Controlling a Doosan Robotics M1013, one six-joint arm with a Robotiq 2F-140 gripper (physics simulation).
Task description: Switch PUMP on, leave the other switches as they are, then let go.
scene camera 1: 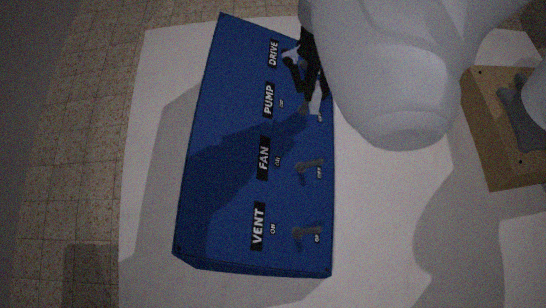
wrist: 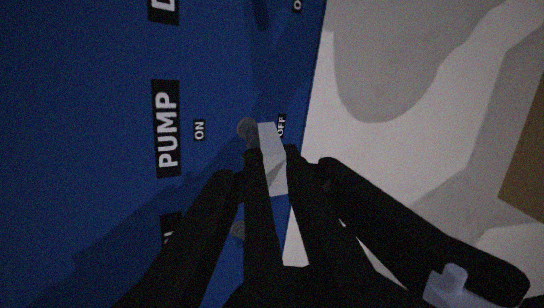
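Where they show: gripper, between the fingertips: [scene camera 1: 312,107] [wrist: 267,138]; arm's base, origin of its link: [scene camera 1: 533,120].
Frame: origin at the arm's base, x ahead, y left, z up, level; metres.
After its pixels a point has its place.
Note:
The blue panel [scene camera 1: 200,120] {x 0.771, y 0.050, z 0.068 m} [wrist: 90,75] {x 0.694, y -0.069, z 0.036 m} carries four labelled switches. The PUMP switch [scene camera 1: 303,107] {x 0.591, y -0.014, z 0.002 m} [wrist: 246,129] {x 0.592, y -0.021, z 0.001 m} is partly hidden by a finger, so its exact tilt is hard to tell. My gripper [scene camera 1: 314,100] {x 0.573, y -0.014, z 0.003 m} [wrist: 267,138] {x 0.573, y -0.014, z 0.003 m} is shut with nothing between its fingers. Its pale tips are right beside the PUMP switch, on its OFF side; contact cannot be made out. The FAN switch [scene camera 1: 309,166] {x 0.589, y 0.108, z 0.004 m} [wrist: 238,230] {x 0.601, y 0.098, z -0.004 m} and the VENT switch [scene camera 1: 307,231] {x 0.599, y 0.224, z 0.009 m} lean toward OFF in the scene view. The DRIVE label [scene camera 1: 273,53] {x 0.645, y -0.142, z 0.016 m} shows, but its switch is largely hidden behind the gripper.
The panel lies on a pale table top [scene camera 1: 380,200] {x 0.426, y 0.141, z -0.108 m} [wrist: 360,145] {x 0.421, y 0.035, z -0.108 m}. The large grey arm [scene camera 1: 395,75] {x 0.579, y 0.216, z 0.396 m} hangs over the panel's right edge. A brown wooden block [scene camera 1: 477,125] {x 0.137, y -0.023, z -0.071 m} [wrist: 525,165] {x 0.132, y 0.064, z -0.084 m} with a grey part on it stands to the right. Tiled floor [scene camera 1: 85,125] shows at left.

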